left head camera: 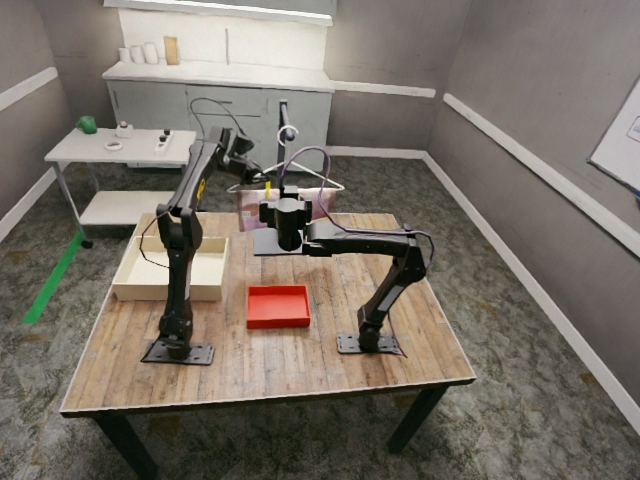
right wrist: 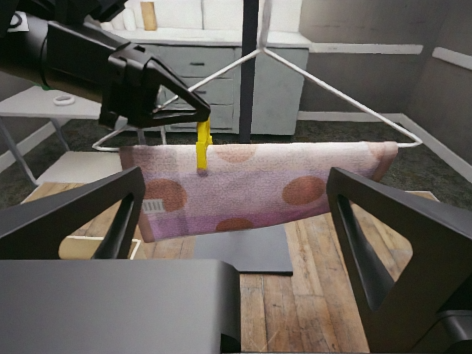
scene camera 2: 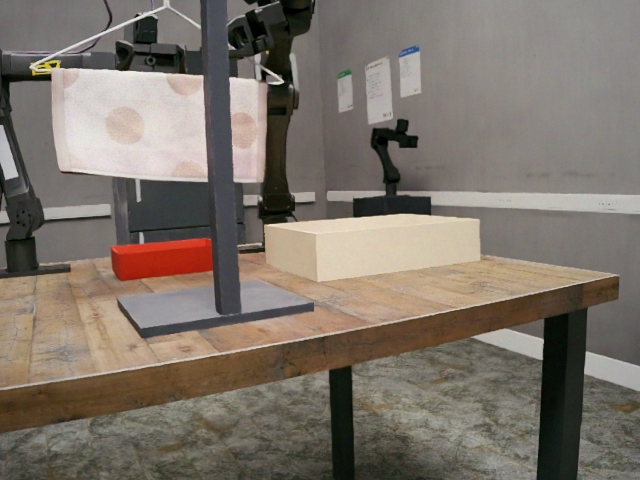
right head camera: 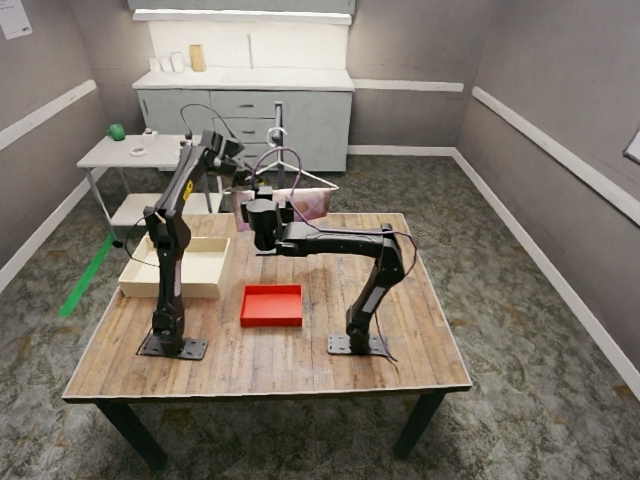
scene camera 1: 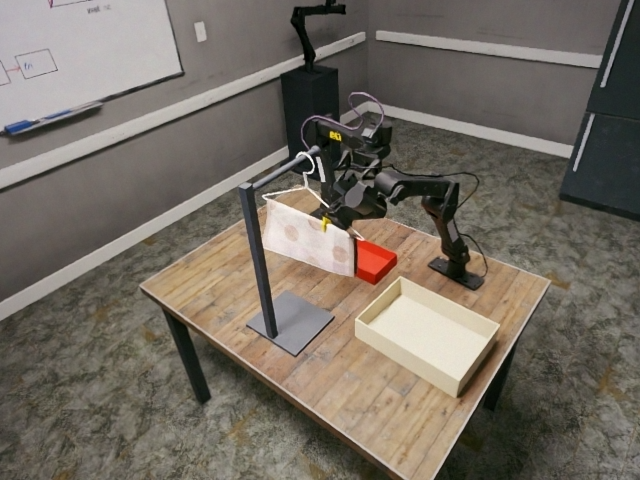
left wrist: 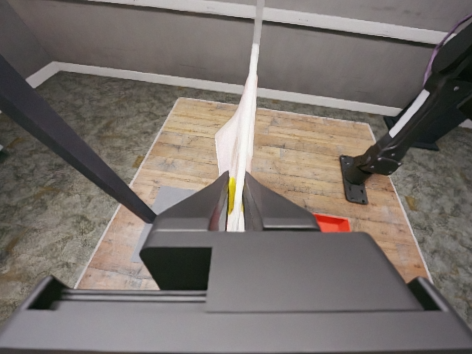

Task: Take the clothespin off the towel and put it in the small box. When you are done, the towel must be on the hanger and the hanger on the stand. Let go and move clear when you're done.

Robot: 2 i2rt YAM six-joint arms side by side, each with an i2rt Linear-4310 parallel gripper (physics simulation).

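The yellow clothespin is on the towel's top edge. My left gripper is shut on its upper end. The spotted towel is draped over the white hanger, whose hook is over the arm of the dark stand. My right gripper is open and empty, facing the towel from the robot's side. The small red box lies empty on the table.
A larger cream box stands at the left of the table in the left head camera, beside my left arm. The stand's flat base rests near the table's far edge. A white cart stands beyond the table.
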